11 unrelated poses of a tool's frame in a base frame.
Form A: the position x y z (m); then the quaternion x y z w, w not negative.
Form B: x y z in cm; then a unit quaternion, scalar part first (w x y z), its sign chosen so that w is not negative. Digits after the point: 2 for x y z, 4 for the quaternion.
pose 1, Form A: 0.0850 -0.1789 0.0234 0.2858 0.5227 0.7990 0.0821
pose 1, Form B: 8.50 -17.89 2.34 0.0821 0.2858 0.5227 0.7990
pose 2, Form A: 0.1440 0.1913 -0.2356 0.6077 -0.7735 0.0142 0.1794
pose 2, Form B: 14.40 19.13 -23.56 0.1794 0.6077 -0.7735 0.0142
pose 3, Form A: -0.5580 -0.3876 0.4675 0.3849 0.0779 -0.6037 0.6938
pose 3, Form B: -55.80 -38.76 46.75 0.6938 0.3849 0.0779 -0.6037
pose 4, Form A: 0.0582 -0.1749 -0.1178 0.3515 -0.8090 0.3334 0.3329
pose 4, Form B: 5.82 -17.49 -11.78 0.3329 0.3515 -0.8090 0.3334
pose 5, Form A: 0.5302 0.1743 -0.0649 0.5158 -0.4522 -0.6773 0.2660
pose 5, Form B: 53.02 17.43 -6.49 0.2660 0.5158 -0.4522 -0.6773
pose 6, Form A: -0.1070 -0.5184 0.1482 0.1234 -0.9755 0.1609 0.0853
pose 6, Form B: -10.70 -51.84 14.82 0.0853 0.1234 -0.9755 0.1609
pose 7, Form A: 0.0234 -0.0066 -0.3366 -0.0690 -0.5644 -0.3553 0.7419
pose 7, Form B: 2.34 -0.66 -33.66 0.7419 -0.0690 -0.5644 -0.3553
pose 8, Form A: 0.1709 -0.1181 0.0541 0.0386 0.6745 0.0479 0.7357
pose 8, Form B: 17.09 -11.81 5.41 0.7357 0.0386 0.6745 0.0479
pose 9, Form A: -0.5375 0.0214 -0.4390 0.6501 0.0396 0.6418 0.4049
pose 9, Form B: -53.75 2.14 -43.90 0.4049 0.6501 0.0396 0.6418
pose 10, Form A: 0.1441 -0.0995 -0.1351 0.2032 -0.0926 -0.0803 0.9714
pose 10, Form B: 14.41 -9.95 -13.51 0.9714 0.2032 -0.0926 -0.0803
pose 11, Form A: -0.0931 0.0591 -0.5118 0.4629 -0.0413 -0.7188 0.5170
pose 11, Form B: -9.31 5.91 -51.18 0.5170 0.4629 -0.0413 -0.7188
